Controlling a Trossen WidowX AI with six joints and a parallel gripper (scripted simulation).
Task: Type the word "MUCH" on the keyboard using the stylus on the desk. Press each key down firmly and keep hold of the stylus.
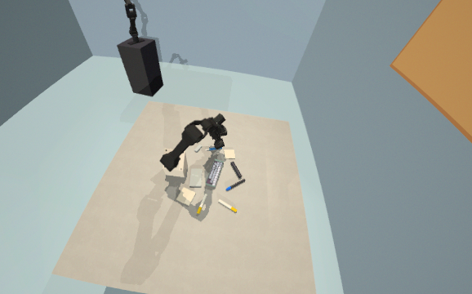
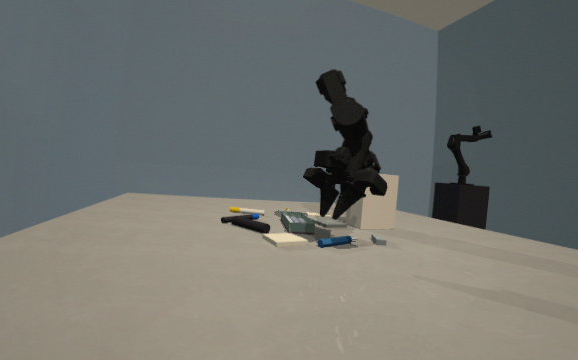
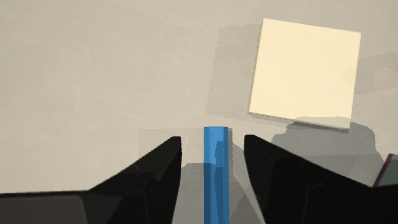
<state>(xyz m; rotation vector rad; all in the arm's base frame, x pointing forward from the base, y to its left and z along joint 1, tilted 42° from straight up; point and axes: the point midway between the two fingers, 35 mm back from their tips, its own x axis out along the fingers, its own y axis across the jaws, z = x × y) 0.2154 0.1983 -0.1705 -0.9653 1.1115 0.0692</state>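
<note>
The blue hexagonal stylus lies 60 mm behind my gripper tip, 40 mm to the right of it and 50 mm below it. Also, from my gripper tip: black cylinder: 150 mm ahead, 150 mm to the right, 50 mm below; notepad: 80 mm ahead, 40 mm to the right, 60 mm below; small grey block: 150 mm behind, 60 mm to the right, 60 mm below.
</note>
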